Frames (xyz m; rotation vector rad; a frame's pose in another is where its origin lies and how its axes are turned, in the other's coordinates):
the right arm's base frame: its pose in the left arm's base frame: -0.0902 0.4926 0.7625 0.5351 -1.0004 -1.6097
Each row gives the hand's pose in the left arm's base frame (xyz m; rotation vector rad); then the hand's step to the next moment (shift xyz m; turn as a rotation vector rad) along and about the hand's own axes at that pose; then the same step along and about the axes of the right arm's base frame.
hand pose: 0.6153 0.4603 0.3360 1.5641 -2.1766 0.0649
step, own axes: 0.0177 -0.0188 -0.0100 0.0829 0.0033 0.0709
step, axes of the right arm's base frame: 0.0156 0.0192 -0.0125 0.0969 -0.0491 -0.0101
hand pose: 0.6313 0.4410 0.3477 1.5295 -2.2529 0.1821
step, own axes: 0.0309 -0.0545 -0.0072 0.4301 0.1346 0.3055
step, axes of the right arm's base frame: 0.0329 0.0352 -0.0406 0.4774 -0.2498 0.0781
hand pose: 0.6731 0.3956 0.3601 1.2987 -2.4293 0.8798
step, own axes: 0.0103 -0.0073 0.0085 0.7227 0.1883 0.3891
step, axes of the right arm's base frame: 0.0143 0.0017 -0.0048 0.7565 -0.3154 0.1935
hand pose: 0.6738 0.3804 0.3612 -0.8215 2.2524 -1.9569
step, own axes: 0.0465 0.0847 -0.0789 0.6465 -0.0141 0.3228
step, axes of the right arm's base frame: -0.0337 -0.0981 0.0692 0.6775 -0.1063 0.2283
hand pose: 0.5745 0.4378 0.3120 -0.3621 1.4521 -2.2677
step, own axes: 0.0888 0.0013 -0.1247 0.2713 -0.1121 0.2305
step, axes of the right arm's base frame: -0.0244 -0.1205 0.0913 0.3356 0.0799 0.1424
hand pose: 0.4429 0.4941 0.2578 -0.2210 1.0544 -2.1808
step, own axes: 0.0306 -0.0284 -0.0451 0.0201 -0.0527 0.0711
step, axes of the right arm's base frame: -0.0051 -0.0429 0.0437 0.0497 0.0630 0.0425
